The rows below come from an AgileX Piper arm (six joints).
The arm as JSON. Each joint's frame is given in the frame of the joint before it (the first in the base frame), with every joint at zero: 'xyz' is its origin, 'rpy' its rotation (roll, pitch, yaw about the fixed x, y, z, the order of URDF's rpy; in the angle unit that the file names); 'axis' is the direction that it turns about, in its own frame. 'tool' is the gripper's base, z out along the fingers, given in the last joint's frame.
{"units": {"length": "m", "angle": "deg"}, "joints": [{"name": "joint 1", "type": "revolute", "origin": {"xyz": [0.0, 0.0, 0.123], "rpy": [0.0, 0.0, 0.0]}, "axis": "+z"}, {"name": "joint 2", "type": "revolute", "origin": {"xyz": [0.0, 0.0, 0.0], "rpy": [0.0, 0.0, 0.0]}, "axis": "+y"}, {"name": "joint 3", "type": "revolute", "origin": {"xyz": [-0.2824, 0.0, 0.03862], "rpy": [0.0, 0.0, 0.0]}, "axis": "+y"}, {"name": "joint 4", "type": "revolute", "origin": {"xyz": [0.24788, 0.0, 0.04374], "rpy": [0.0, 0.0, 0.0]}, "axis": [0.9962, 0.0, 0.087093]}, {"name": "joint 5", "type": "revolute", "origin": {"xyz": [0.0, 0.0, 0.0], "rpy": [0.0, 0.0, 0.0]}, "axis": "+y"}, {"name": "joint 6", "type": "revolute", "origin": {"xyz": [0.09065, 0.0, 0.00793], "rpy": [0.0, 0.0, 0.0]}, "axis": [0.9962, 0.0, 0.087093]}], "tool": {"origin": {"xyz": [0.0, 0.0, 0.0], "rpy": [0.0, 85.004, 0.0]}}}
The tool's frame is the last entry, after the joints.
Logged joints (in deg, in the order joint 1, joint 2, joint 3, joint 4, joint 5, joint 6), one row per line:
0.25 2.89 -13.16 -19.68 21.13 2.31
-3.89 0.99 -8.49 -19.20 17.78 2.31
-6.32 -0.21 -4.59 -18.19 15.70 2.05
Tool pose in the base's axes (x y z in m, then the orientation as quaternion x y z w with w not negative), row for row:
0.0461 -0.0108 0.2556 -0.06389 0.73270 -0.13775 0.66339
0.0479 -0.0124 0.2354 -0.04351 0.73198 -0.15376 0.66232
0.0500 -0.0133 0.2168 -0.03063 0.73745 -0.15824 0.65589
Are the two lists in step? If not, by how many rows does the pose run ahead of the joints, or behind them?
They are in step.
